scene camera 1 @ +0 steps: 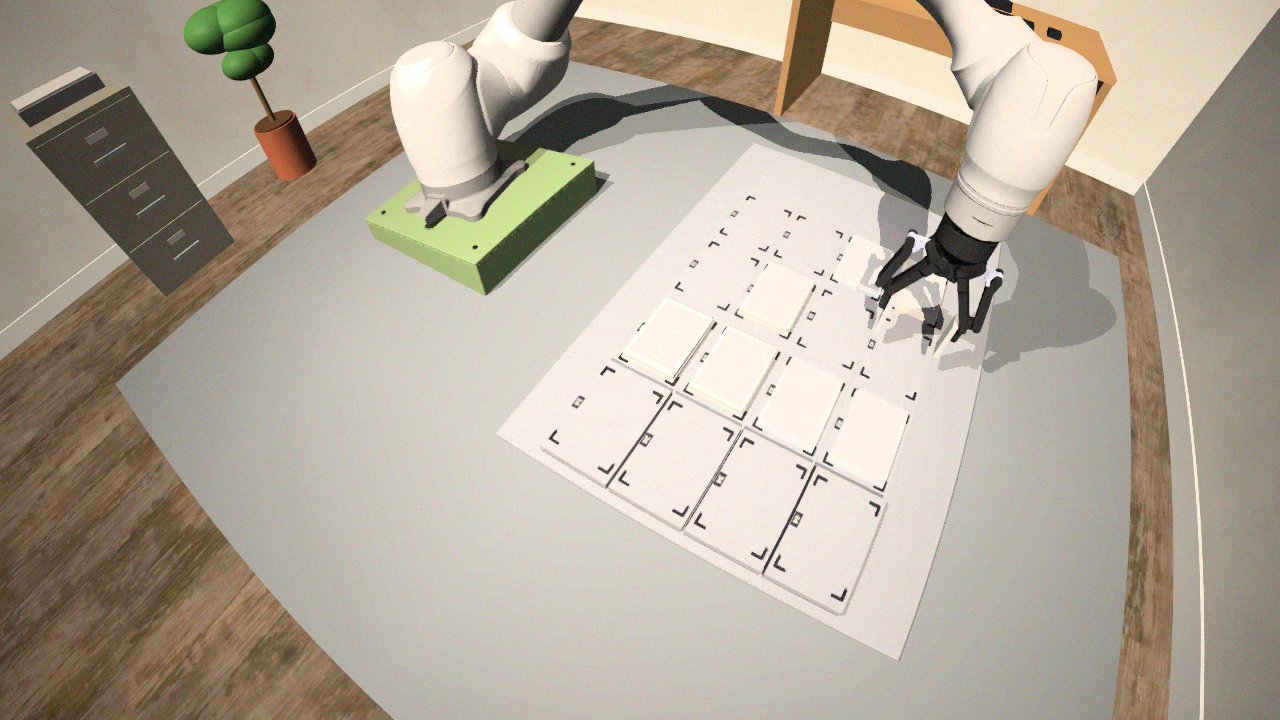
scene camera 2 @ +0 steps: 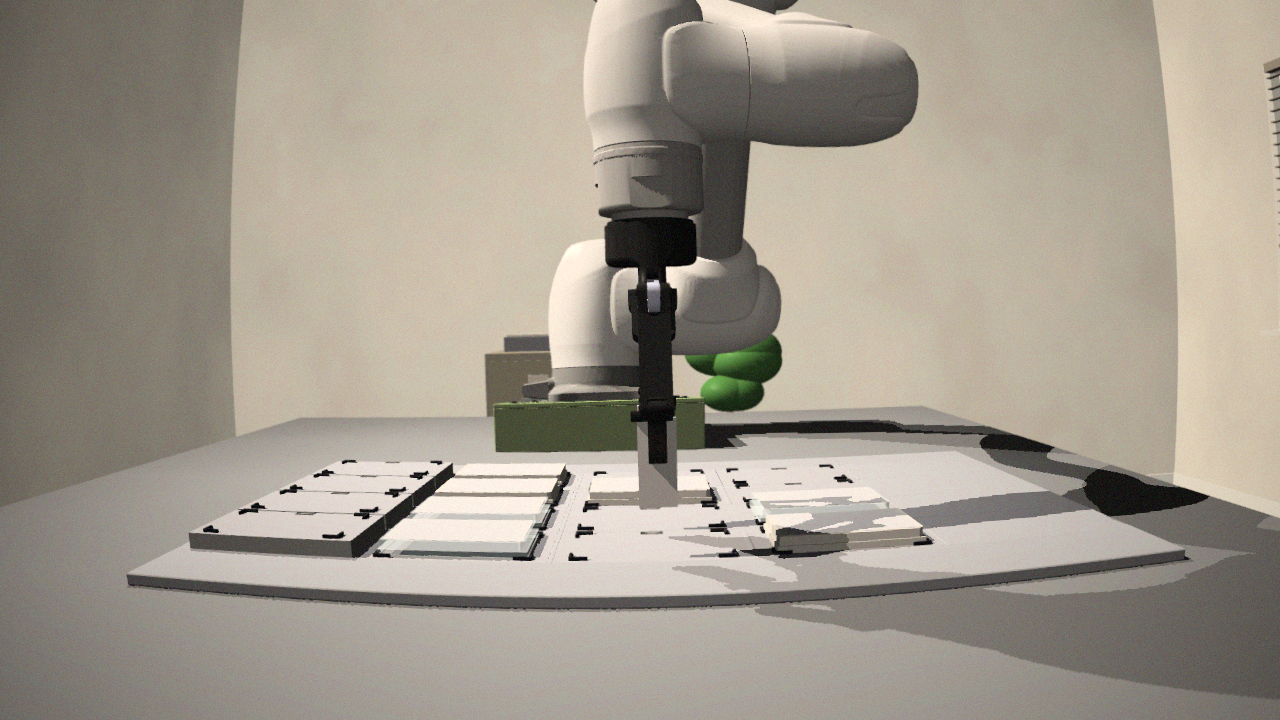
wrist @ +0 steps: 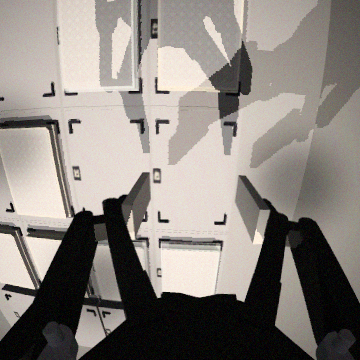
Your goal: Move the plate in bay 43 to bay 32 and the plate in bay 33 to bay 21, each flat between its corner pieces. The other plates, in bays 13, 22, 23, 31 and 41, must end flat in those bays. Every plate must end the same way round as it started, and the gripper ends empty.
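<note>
My gripper is open and empty, above bay 42 in the wrist view, fingers partly spread. Bay 43's pale plate and bay 33's plate lie flat between corner pieces. Bay 32 and bay 21 hold no plate. Plates lie in bay 13, bay 23, bay 22, bay 31 and bay 41. The gripper partly hides bay 41's plate in scene camera 1.
The bays stand on a thin pale board. A raised row of plateless bays borders the full plate row. The arm's base stands on a green block. Shadows of the arm cross the board near bays 31 and 41.
</note>
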